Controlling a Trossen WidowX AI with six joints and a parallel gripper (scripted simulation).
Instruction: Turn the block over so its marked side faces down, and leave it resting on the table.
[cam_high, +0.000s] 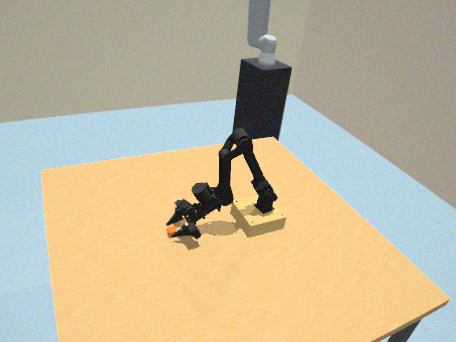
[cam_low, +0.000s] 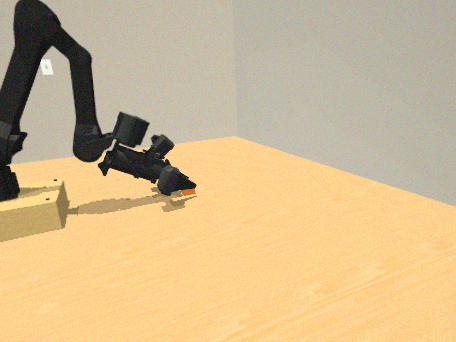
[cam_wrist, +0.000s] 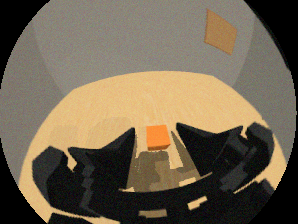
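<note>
My gripper tip is 2 cm above the small orange block and 1 cm past it.
</note>
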